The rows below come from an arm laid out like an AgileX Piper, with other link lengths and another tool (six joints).
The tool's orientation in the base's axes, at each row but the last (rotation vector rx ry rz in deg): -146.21, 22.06, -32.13; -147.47, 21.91, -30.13; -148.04, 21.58, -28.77; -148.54, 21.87, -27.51; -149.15, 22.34, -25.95; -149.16, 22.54, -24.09; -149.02, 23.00, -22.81; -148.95, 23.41, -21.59; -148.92, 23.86, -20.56; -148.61, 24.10, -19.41; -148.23, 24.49, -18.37; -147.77, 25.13, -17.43
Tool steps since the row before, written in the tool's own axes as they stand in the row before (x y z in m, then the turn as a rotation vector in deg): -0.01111, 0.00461, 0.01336, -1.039, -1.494, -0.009; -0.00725, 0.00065, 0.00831, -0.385, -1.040, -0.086; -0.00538, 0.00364, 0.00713, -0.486, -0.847, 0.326; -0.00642, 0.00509, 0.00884, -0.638, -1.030, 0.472; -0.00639, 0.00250, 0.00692, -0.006, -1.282, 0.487; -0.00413, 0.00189, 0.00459, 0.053, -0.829, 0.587; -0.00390, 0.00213, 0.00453, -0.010, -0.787, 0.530; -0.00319, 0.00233, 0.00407, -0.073, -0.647, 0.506; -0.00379, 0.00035, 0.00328, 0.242, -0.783, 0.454; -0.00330, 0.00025, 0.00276, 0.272, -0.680, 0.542; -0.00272, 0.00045, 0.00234, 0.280, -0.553, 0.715; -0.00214, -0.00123, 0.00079, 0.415, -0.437, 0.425
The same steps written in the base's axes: -0.00439, 0.00563, -0.01650, -0.671, 1.628, 0.459; -0.00297, 0.00535, -0.00919, -0.201, 0.981, 0.484; -0.00250, 0.00164, -0.00917, -0.155, 1.018, 0.022; -0.00319, 0.00142, -0.01154, -0.201, 1.284, -0.049; -0.00364, 0.00282, -0.00859, 0.425, 1.285, 0.218; -0.00250, 0.00167, -0.00572, 0.425, 0.921, -0.076; -0.00245, 0.00141, -0.00568, 0.338, 0.884, -0.061; -0.00208, 0.00084, -0.00521, 0.242, 0.779, -0.122; -0.00251, 0.00241, -0.00363, 0.546, 0.760, 0.045; -0.00224, 0.00213, -0.00300, 0.577, 0.701, -0.077; -0.00192, 0.00161, -0.00261, 0.606, 0.668, -0.287; -0.00144, 0.00213, -0.00032, 0.617, 0.396, -0.083
